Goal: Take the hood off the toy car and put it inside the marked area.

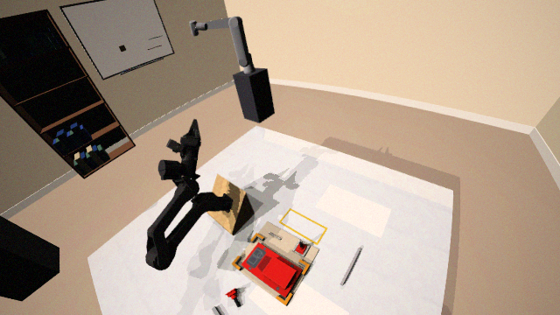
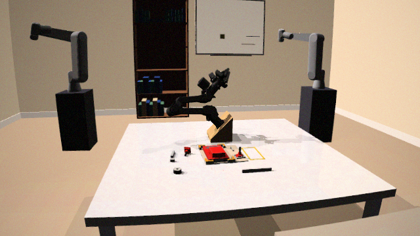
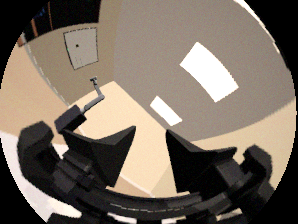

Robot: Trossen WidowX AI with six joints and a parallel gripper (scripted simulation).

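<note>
The hood lies 460 mm ahead of my gripper tip, 140 mm to the right of it and 400 mm below it. From my gripper tip the other things lie so: wheel: 610 mm ahead, 350 mm to the right, 430 mm below.
</note>
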